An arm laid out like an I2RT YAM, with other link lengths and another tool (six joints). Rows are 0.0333 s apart.
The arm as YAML. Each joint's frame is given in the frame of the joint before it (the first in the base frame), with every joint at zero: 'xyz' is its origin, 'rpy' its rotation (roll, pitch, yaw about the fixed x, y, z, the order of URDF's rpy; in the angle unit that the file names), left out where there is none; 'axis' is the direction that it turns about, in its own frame. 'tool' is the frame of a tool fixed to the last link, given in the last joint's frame.
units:
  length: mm
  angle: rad
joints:
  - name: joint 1
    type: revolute
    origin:
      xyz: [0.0, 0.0, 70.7]
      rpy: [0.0, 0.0, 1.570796]
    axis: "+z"
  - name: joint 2
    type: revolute
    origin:
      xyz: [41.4, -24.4, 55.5]
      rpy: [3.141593, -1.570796, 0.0]
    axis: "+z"
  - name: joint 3
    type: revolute
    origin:
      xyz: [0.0, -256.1, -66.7]
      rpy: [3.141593, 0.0, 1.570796]
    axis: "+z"
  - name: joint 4
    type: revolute
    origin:
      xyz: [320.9, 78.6, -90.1]
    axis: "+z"
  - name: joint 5
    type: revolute
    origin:
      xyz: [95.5, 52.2, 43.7]
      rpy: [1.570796, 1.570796, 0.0]
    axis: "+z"
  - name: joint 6
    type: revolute
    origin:
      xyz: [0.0, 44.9, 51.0]
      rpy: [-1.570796, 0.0, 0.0]
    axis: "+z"
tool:
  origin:
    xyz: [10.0, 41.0, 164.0]
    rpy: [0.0, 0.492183, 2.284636]
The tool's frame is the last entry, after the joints.
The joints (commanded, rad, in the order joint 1, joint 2, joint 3, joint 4, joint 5, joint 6), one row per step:
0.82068 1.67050 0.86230 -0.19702 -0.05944 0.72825
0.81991 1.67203 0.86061 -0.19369 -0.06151 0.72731
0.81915 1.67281 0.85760 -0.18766 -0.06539 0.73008
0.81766 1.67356 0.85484 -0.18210 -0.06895 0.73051
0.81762 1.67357 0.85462 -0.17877 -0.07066 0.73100
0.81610 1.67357 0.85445 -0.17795 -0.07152 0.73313
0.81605 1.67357 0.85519 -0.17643 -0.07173 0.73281
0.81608 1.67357 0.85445 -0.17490 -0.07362 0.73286
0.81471 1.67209 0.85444 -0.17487 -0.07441 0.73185
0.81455 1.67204 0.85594 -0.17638 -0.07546 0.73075
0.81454 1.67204 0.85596 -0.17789 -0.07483 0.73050
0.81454 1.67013 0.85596 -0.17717 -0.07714 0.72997
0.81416 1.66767 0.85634 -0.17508 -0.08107 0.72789
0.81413 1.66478 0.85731 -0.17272 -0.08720 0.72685
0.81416 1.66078 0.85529 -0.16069 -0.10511 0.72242
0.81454 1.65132 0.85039 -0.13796 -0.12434 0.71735
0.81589 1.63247 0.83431 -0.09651 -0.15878 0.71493
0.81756 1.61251 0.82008 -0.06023 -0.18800 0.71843
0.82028 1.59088 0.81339 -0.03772 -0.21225 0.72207
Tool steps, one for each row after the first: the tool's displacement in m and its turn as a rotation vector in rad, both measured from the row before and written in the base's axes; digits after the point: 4 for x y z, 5 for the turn. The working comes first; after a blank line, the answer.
Tool pose at each row, in the base's axes (x y z in m, rotation vector in rad; the steps are taken from these numbers as rounded here):
0.3475 0.3930 -0.0338 -2.43839 0.96107 -0.88191
0.3473 0.3930 -0.0347 -2.43841 0.96009 -0.87995
0.3471 0.3932 -0.0354 -2.43553 0.96314 -0.87467
0.3472 0.3932 -0.0360 -2.43311 0.96418 -0.87101
0.3475 0.3940 -0.0355 -2.42983 0.96397 -0.86949
0.3481 0.3936 -0.0354 -2.42833 0.96836 -0.86817
0.3485 0.3941 -0.0347 -2.42600 0.96771 -0.86868
0.3482 0.3944 -0.0348 -2.42530 0.96697 -0.86646
0.3488 0.3943 -0.0340 -2.42359 0.96699 -0.86678
0.3489 0.3946 -0.0336 -2.42381 0.96537 -0.86599
0.3487 0.3943 -0.0339 -2.42540 0.96543 -0.86649
0.3487 0.3950 -0.0328 -2.42288 0.96363 -0.86452
0.3489 0.3962 -0.0309 -2.41825 0.95947 -0.86196
0.3490 0.3981 -0.0285 -2.41228 0.95524 -0.85643
0.3479 0.4028 -0.0250 -2.39949 0.94118 -0.83986
0.3478 0.4091 -0.0177 -2.37292 0.92345 -0.82602
0.3455 0.4183 -0.0066 -2.32934 0.89861 -0.79744
0.3433 0.4262 0.0050 -2.28734 0.88167 -0.77227
0.3414 0.4334 0.0185 -2.25045 0.86529 -0.75154

-0.0002 0.0000 -0.0009 0.00098 0.00080 0.00113
-0.0002 0.0002 -0.0007 0.00476 0.00207 -0.00100
0.0001 0.0000 -0.0006 0.00368 0.00098 0.00006
0.0003 0.0008 0.0005 0.00340 -0.00086 0.00047
0.0006 -0.0004 0.0001 0.00165 0.00102 -0.00284
0.0004 0.0005 0.0007 0.00166 -0.00156 0.00033
-0.0003 0.0003 -0.0001 0.00168 0.00063 0.00102
0.0006 -0.0001 0.0008 0.00123 -0.00100 -0.00010
0.0001 0.0003 0.0004 0.00028 0.00012 0.00133
-0.0002 -0.0003 -0.0003 -0.00153 0.00053 -0.00014
0.0000 0.0007 0.0011 0.00308 -0.00064 0.00171
0.0002 0.0012 0.0019 0.00517 -0.00194 0.00351
0.0001 0.0019 0.0024 0.00770 -0.00104 0.00423
-0.0011 0.0047 0.0035 0.01895 -0.00094 0.01375
-0.0001 0.0063 0.0073 0.02902 -0.00986 0.01563
-0.0023 0.0092 0.0111 0.05017 -0.01172 0.02421
-0.0022 0.0079 0.0116 0.04703 -0.01040 0.01779
-0.0019 0.0072 0.0135 0.04073 -0.01021 0.01637

